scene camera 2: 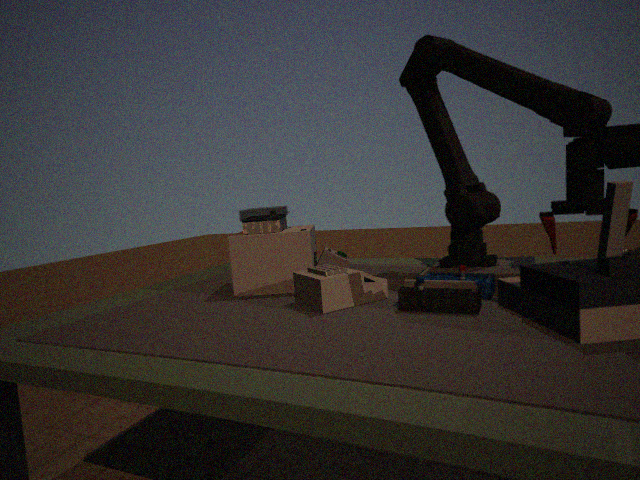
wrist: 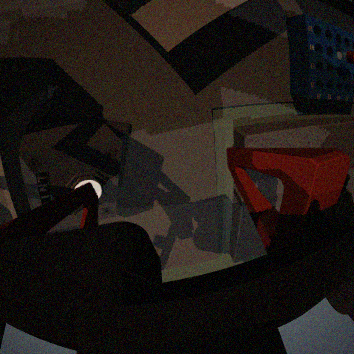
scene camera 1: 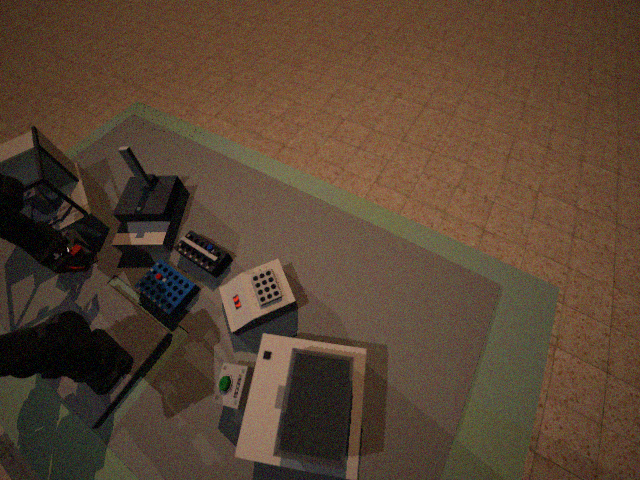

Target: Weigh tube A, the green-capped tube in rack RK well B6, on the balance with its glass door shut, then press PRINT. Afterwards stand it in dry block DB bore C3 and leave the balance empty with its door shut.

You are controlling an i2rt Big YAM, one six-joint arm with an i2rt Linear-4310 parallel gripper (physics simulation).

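Places are measured from the arm's base along level axes (x ahead, y left, z up), in metres.
Where they show: gripper, fingertip midpoint: [scene camera 2: 585, 253] [wrist: 158, 173] [scene camera 1: 76, 260]; arm's base at its link origin: [scene camera 2: 468, 264] [scene camera 1: 102, 360].
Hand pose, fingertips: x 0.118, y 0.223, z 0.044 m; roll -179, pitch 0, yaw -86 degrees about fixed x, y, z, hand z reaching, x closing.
Things, the pixels of their centre, and the offset from my fingertips. "*": a spot on its surface instead.
- balance at the middle of its body: [scene camera 1: 41, 203] dx +0.049, dy +0.186, dz +0.047 m
- blue rack at the middle of its body: [wrist: 334, 62] [scene camera 2: 457, 284] [scene camera 1: 167, 287] dx +0.078, dy -0.215, dz -0.049 m
- red-capped tube at the middle of its body: [wrist: 339, 55] [scene camera 2: 462, 277] [scene camera 1: 163, 279] dx +0.087, dy -0.205, dz -0.033 m
- black box with an upright post, body centre: [scene camera 2: 577, 283] [scene camera 1: 147, 211] dx +0.197, dy -0.024, dz -0.013 m
- small black rack at the middle of its body: [scene camera 2: 439, 294] [scene camera 1: 202, 252] dx +0.192, dy -0.227, dz -0.040 m
- green button at a spot on its surface: [scene camera 1: 224, 383] * dx +0.010, dy -0.492, dz +0.007 m
- large beige device at the middle of its body: [scene camera 1: 281, 394] [scene camera 2: 294, 245] dx +0.056, dy -0.594, dz +0.031 m
My gripper [scene camera 1: 76, 259] [scene camera 2: 590, 242] [wrist: 158, 173] is open with nothing between its red fingers. It hangs beside the balance [scene camera 1: 78, 198] at the left edge of the scene camera 1 view. Arm and shadow hide part of the balance; its door's position cannot be told. A bright round spot shows beside the left finger in the wrist view. The blue rack [scene camera 1: 173, 291] [scene camera 2: 485, 285] [wrist: 300, 60] holds a red-capped tube [scene camera 1: 158, 276] [scene camera 2: 462, 269] [wrist: 350, 56]. No green-capped tube can be made out. The beige block with a grid of bores [scene camera 1: 242, 315] [scene camera 2: 338, 291] appears to be the dry block.
A black box with an upright post [scene camera 1: 168, 193] [scene camera 2: 550, 289] stands near the balance. A small black rack [scene camera 1: 221, 264] [scene camera 2: 439, 300] is beside the blue rack. A green button [scene camera 1: 224, 383] and a large beige device [scene camera 1: 258, 413] [scene camera 2: 268, 263] stand past the dry block.
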